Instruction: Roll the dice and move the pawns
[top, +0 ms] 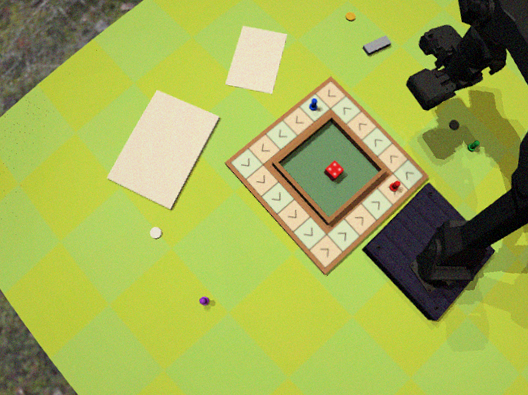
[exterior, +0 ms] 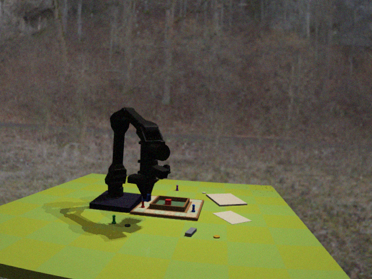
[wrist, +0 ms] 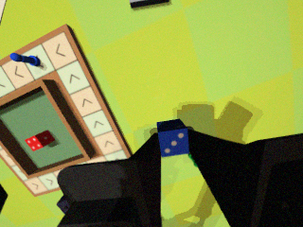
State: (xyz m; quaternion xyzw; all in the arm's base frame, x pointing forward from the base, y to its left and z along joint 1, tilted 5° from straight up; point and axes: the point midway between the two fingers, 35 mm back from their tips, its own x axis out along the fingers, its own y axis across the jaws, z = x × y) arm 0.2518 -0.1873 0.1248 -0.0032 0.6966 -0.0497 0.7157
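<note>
Right now the red pawn is 9 cm behind my gripper tip, 16 cm to the left of it and 8 cm below it. Round my gripper tip: blue die (right at my gripper tip); then black disc (5 cm behind, 5 cm to the right, 10 cm below); then green pawn (11 cm behind, 5 cm to the right, 9 cm below).
</note>
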